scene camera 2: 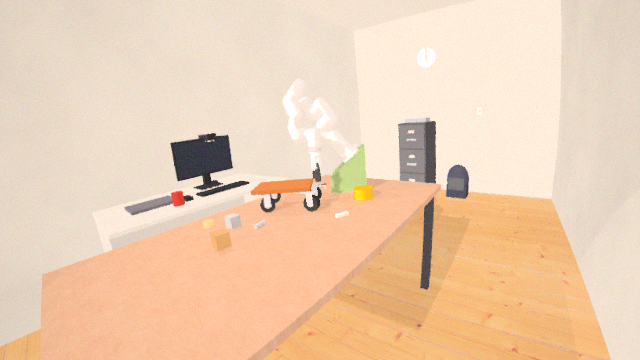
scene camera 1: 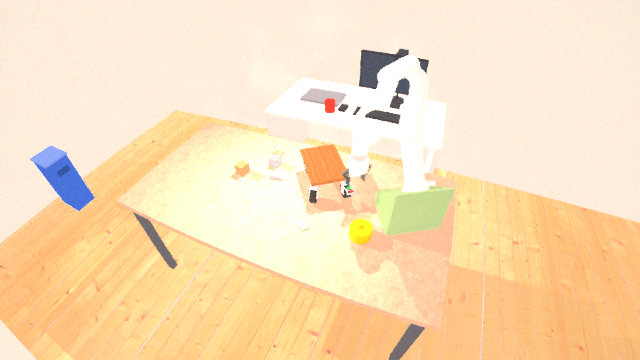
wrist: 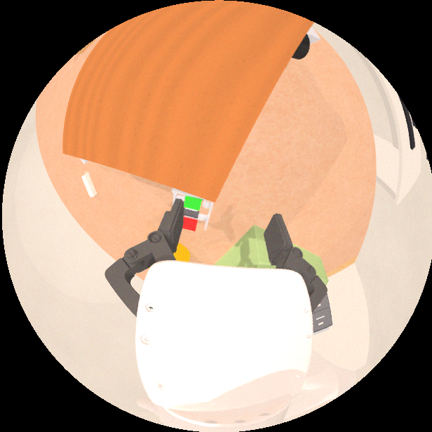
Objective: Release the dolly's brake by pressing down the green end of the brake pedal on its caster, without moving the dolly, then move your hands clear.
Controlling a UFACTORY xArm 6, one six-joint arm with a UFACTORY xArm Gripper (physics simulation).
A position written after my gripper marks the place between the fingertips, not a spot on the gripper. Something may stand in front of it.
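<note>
There is a dolly here, and I can see it at (scene camera 1: pixel 323 164), at (scene camera 2: pixel 271 191) and at (wrist: pixel 174 103). My own gripper (wrist: pixel 227 217) is visible to me too.
</note>
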